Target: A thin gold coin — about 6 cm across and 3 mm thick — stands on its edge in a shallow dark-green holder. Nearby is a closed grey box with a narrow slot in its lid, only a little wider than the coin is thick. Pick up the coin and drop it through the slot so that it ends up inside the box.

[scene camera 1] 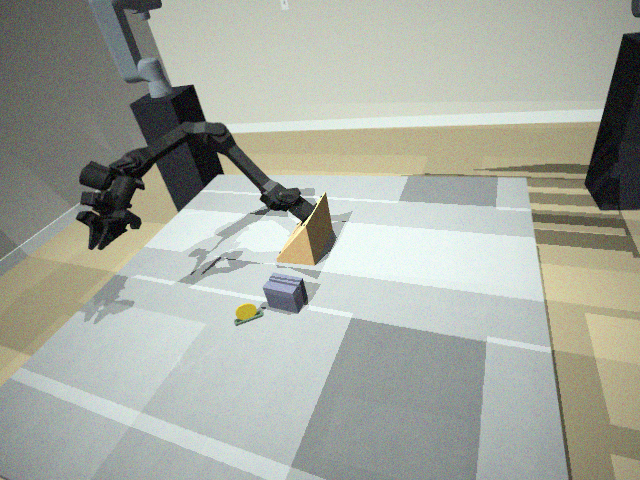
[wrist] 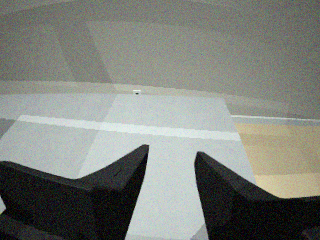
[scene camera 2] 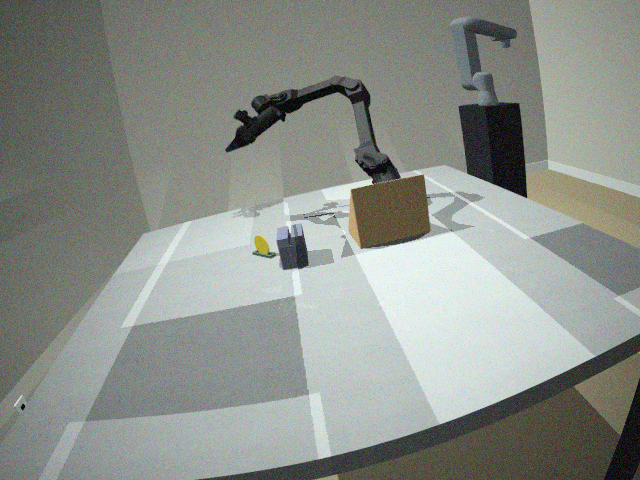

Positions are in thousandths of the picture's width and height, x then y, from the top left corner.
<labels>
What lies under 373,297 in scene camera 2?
My gripper.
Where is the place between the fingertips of my gripper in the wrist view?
539,644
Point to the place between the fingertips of my gripper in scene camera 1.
At 148,520
</labels>
